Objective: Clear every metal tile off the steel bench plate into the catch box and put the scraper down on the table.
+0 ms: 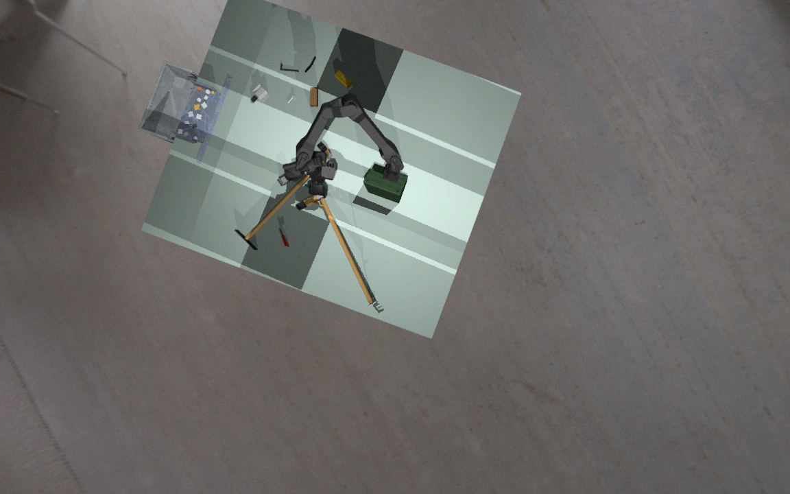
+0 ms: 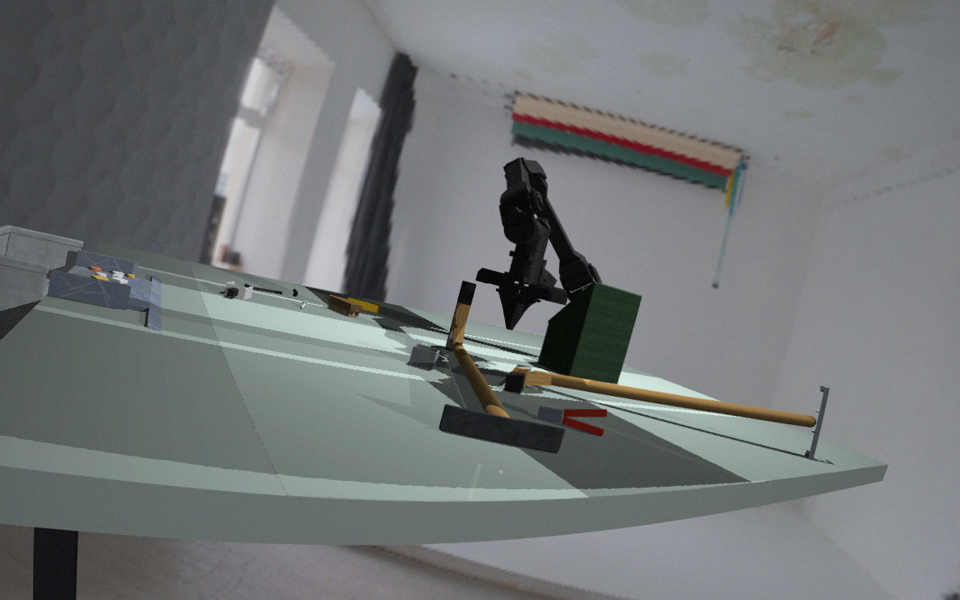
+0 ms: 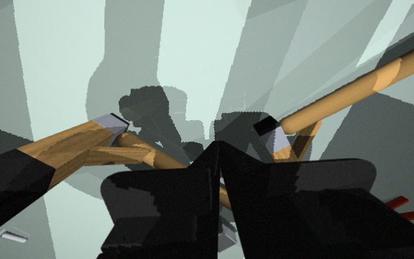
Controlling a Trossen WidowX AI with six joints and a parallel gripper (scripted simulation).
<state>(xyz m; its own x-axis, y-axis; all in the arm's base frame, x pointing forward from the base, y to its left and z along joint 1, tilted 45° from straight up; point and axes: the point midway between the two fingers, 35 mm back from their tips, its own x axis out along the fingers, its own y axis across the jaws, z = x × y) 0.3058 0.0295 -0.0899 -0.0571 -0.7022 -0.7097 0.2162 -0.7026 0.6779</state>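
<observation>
The long scraper lies 160 mm ahead of my gripper tip, 120 mm to the left of it and 20 mm below it. The rest, counted from my gripper tip: wooden block: 180 mm ahead, 380 mm to the right, 70 mm below; then small grey box: 200 mm ahead, 50 mm to the left, 70 mm below; then red-handled tool: 130 mm ahead, 320 mm to the left, 70 mm below.
</observation>
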